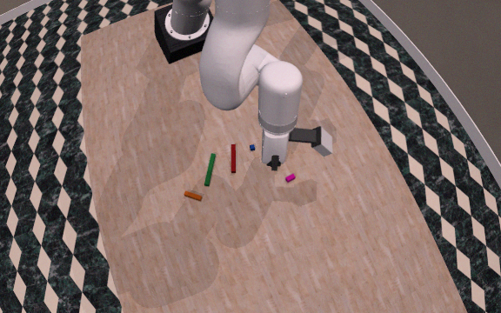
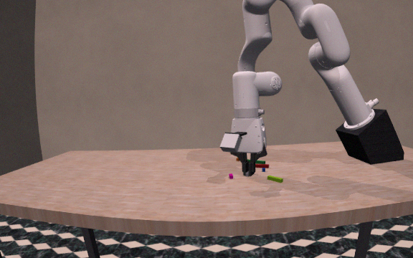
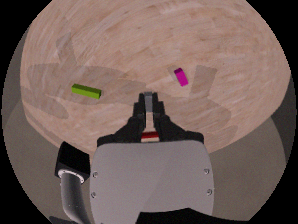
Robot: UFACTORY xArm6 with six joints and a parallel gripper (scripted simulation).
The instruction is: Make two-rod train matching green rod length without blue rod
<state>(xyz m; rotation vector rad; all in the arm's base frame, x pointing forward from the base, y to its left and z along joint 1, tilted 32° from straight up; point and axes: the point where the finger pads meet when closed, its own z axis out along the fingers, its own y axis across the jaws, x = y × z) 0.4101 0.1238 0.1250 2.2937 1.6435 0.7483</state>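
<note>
Right now the grey rod is 20 mm below my hand. From my hand the other things lie so: small blue rod 50 mm behind, 40 mm to the right, 20 mm below; then red rod 30 mm behind, 90 mm to the right, 20 mm below; then magenta rod 50 mm ahead, 30 mm to the left, 20 mm below.
</note>
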